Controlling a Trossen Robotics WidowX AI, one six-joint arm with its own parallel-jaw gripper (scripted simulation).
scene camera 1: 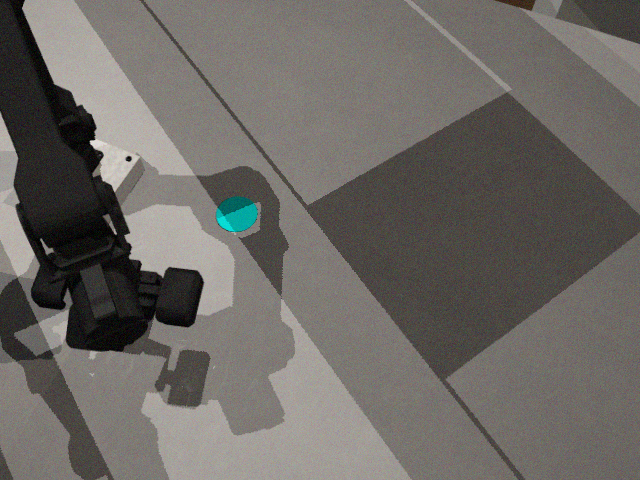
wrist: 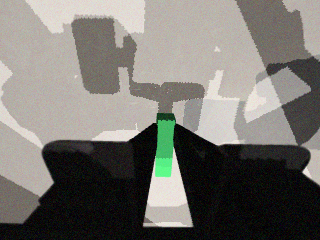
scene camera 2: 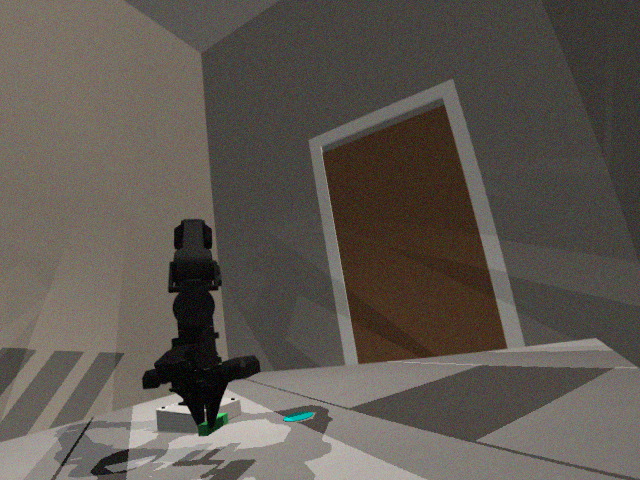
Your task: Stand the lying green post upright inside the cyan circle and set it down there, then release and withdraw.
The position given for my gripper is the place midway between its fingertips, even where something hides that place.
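My gripper (scene camera 2: 206, 428), (scene camera 1: 137, 316), (wrist: 165, 128), holding green post (wrist: 166, 121). Scene camera 1 does not show the post, hidden by my gripper. Cyan circle (scene camera 1: 235, 214) in sight.
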